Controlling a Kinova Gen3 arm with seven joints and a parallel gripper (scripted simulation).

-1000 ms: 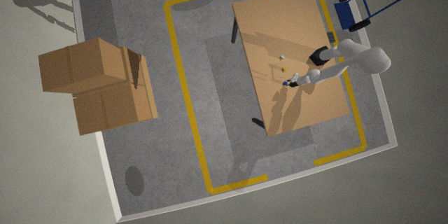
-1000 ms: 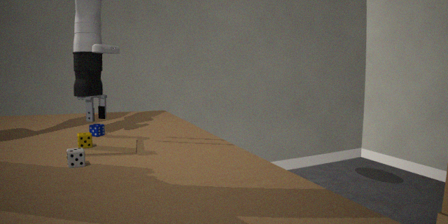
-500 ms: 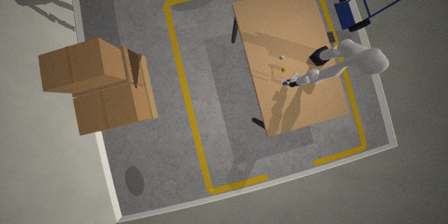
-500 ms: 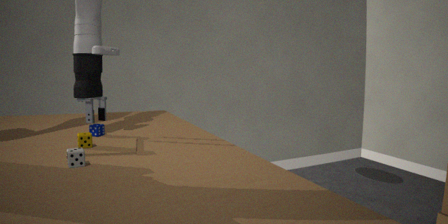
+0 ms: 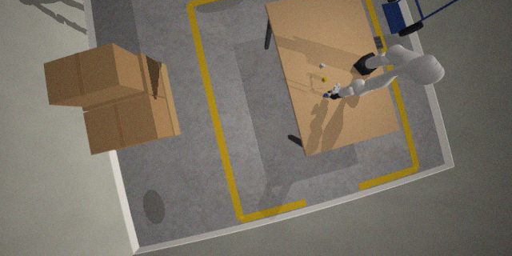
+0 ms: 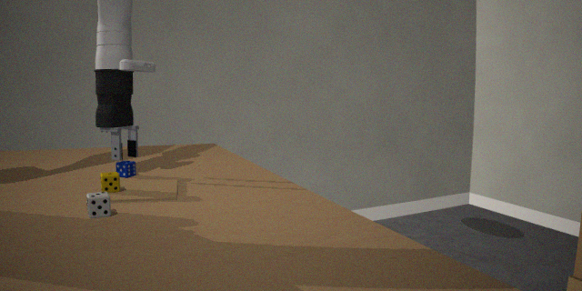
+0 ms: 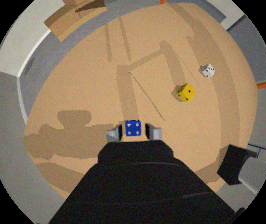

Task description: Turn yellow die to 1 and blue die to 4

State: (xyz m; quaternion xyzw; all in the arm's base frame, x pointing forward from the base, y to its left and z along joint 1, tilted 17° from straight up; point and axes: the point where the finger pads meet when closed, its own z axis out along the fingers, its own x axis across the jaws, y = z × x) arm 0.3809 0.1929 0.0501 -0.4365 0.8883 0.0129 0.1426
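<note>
The blue die is 4 cm below my hand. The rest, counted from my hand: white die: 2 cm behind, 27 cm to the right, 4 cm below; then tan mat: 3 cm ahead, 14 cm to the right, 5 cm below; then yellow die: 2 cm behind, 14 cm to the right, 4 cm below.
</note>
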